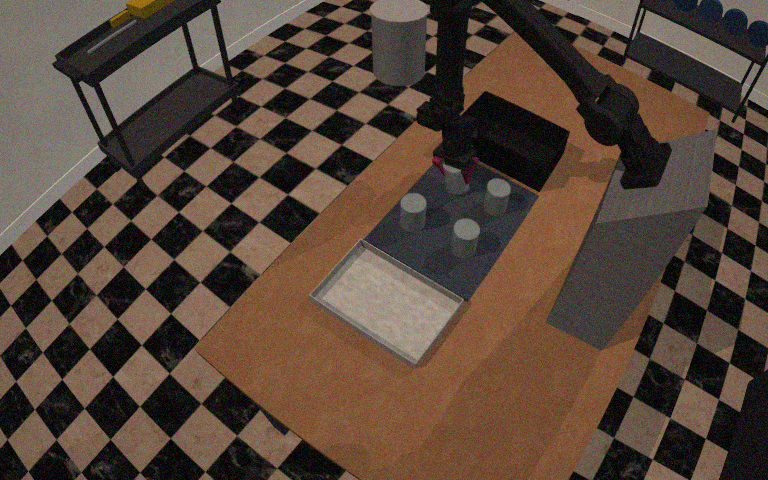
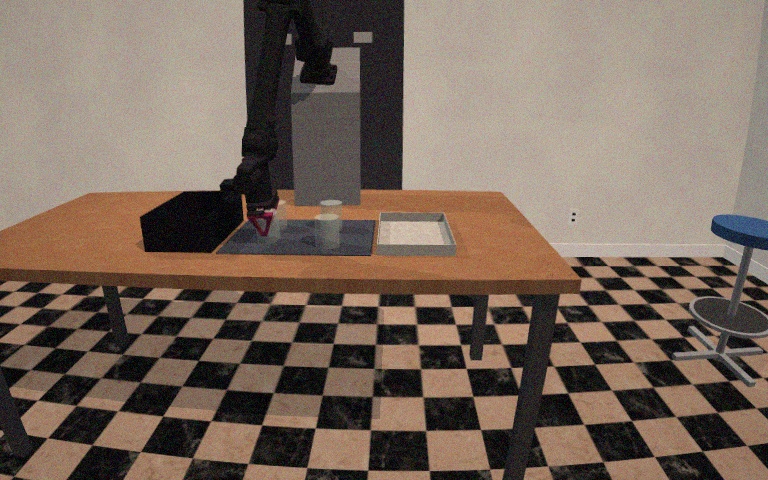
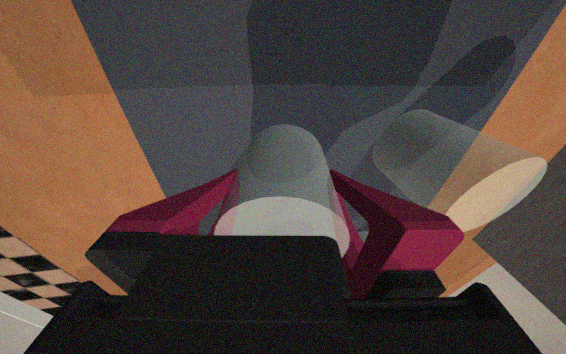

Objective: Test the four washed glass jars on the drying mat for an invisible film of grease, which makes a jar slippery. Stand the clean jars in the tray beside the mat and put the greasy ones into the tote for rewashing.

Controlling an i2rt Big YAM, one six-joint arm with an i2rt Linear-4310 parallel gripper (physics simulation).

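Places are measured from the arm's base along level axes (x right, y ahead, z up), in metres.
Where they show: gripper, fingertip midpoint: (image 1: 457, 179) (image 2: 267, 230) (image 3: 283, 177); arm's base at its link origin: (image 1: 647, 168) (image 2: 318, 75).
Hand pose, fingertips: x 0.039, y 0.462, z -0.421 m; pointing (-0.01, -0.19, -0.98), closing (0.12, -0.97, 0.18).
Note:
Each offset is from my fingertips to the top centre of the thing. Level surfaces: height alone.
My gripper (image 1: 456, 177) (image 2: 263, 232) (image 3: 283, 177) points down at the tote end of the mat, its red fingers against both sides of a pale glass jar @(dx -0.002, dy +0.003, dz +0.060 m) (image 1: 455, 185) (image 2: 276, 226) (image 3: 282, 215). The jar is upright and appears to stand on the dark drying mat @(dz -0.030 m) (image 1: 430, 260) (image 2: 359, 232) (image 3: 175, 125). A second jar @(dx +0.016, dy -0.122, dz +0.049 m) (image 1: 496, 198) (image 2: 282, 207) (image 3: 425, 150) stands beside it, towards the pedestal. A third jar @(dx -0.175, dy +0.012, dz +0.049 m) (image 1: 413, 212) (image 2: 327, 233) and a fourth jar @(dx -0.151, dy -0.137, dz +0.049 m) (image 1: 466, 238) (image 2: 331, 207) stand nearer the tray @(dx -0.398, dy -0.097, dz -0.003 m) (image 1: 362, 331) (image 2: 416, 249). The tray is empty. The black tote @(dx +0.238, dy -0.031, dz +0.067 m) (image 1: 556, 158) (image 2: 181, 229) has a dark, unreadable interior.
The grey pedestal (image 1: 611, 260) (image 2: 326, 147) stands beside the wooden table @(dz -0.033 m) (image 1: 317, 396) (image 2: 481, 226), under the arm's base. The tote's walls rise close to my gripper. The tray has a low rim and adjoins the mat. A dark cart (image 1: 164, 107) stands away from the table.

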